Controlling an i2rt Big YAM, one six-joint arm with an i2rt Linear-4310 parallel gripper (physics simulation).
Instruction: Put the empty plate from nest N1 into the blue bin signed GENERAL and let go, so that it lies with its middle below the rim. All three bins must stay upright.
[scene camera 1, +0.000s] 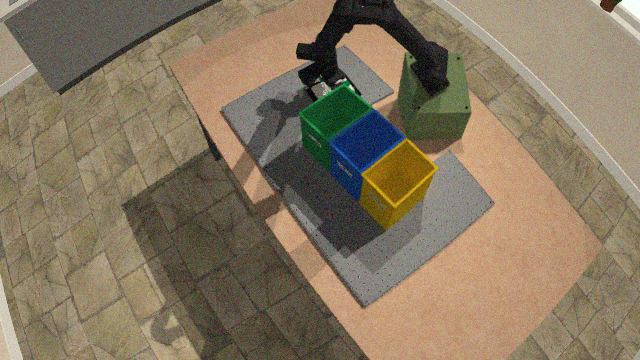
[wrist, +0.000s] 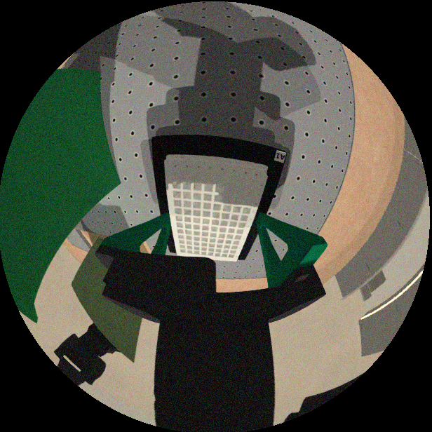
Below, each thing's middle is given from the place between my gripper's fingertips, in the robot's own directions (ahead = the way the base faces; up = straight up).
Now: hand right at the white plate (wrist: 212, 201). From my hand the other things lie so: black nest (wrist: 208, 145): 1 cm below; green bin (scene camera 1: 324, 119): 10 cm ahead, 20 cm to the left, 7 cm above; blue bin (scene camera 1: 354, 150): 7 cm ahead, 33 cm to the left, 7 cm above.
